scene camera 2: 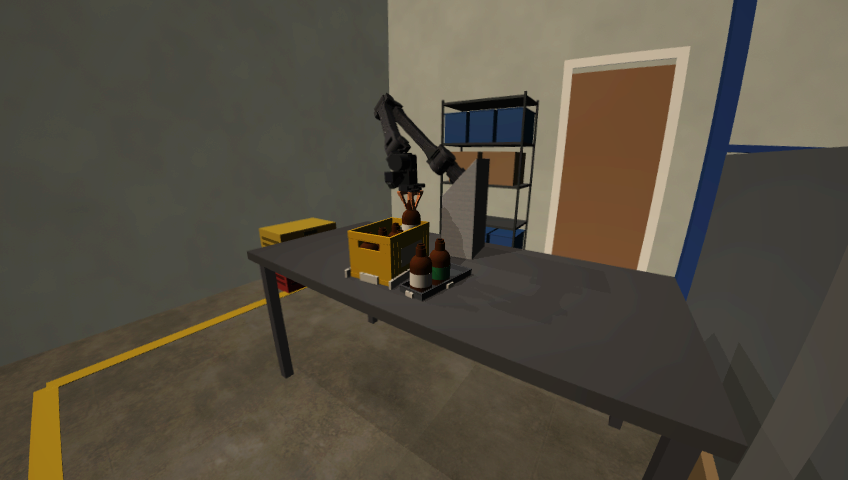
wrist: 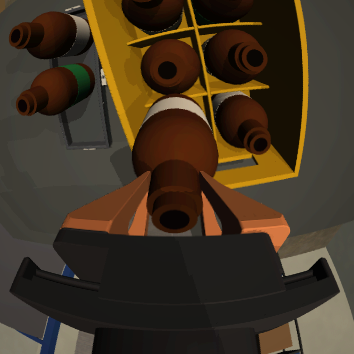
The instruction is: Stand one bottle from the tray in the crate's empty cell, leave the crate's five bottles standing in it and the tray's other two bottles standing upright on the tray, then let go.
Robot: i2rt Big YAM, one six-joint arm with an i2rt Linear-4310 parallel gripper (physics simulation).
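Places are measured from the arm's base along level axes (x ahead, y left, z up), in centimetres.
Where they show: gripper, fingertip midpoint: [scene camera 2: 411,209] [wrist: 174,178]; arm's base, origin of the base link: [scene camera 2: 463,181].
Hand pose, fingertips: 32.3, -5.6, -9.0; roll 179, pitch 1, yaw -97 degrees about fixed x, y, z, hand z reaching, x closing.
Things, the pixels of their top centre, and the offset from my fingertips, as dx, dy, dz. Level surfaces: height alone.
- brown bottle with a white label, middle of its top: [wrist: 172,219] [scene camera 2: 411,200] -0.1, +0.1, +3.7
- yellow crate, middle of its top: [wrist: 214,61] [scene camera 2: 391,226] +7.3, -4.0, -5.6
- white-label bottle, middle of its top: [wrist: 14,35] [scene camera 2: 420,244] +16.1, +16.2, -7.1
- green-label bottle, middle of its top: [wrist: 21,105] [scene camera 2: 440,239] +7.4, +17.9, -7.1
- dark tray, middle of its top: [wrist: 73,81] [scene camera 2: 437,276] +7.6, +17.5, -20.5
- dark table, its level: dz -23.1
My gripper [scene camera 2: 411,204] [wrist: 174,178] is shut on the neck of a brown bottle with a white label [scene camera 2: 410,218] [wrist: 175,137]. The bottle is about upright at the near-left corner cell of the yellow crate [scene camera 2: 370,261] [wrist: 303,75] in the wrist view. Its base is hidden, so its depth in the cell cannot be told. Five brown bottles [wrist: 152,11] [wrist: 222,9] [wrist: 170,60] [wrist: 230,52] [wrist: 240,120] stand in the other cells. A white-label bottle [scene camera 2: 420,264] [wrist: 52,34] and a green-label bottle [scene camera 2: 440,258] [wrist: 59,89] stand upright on the dark tray [scene camera 2: 461,275] [wrist: 105,125].
The crate and tray stand side by side on the dark table [scene camera 2: 535,333], with small pale blocks at their edges. A grey upright support [scene camera 2: 479,208] stands behind the tray. A shelf rack [scene camera 2: 527,205] and a yellow-topped cabinet [scene camera 2: 297,227] stand beyond the table.
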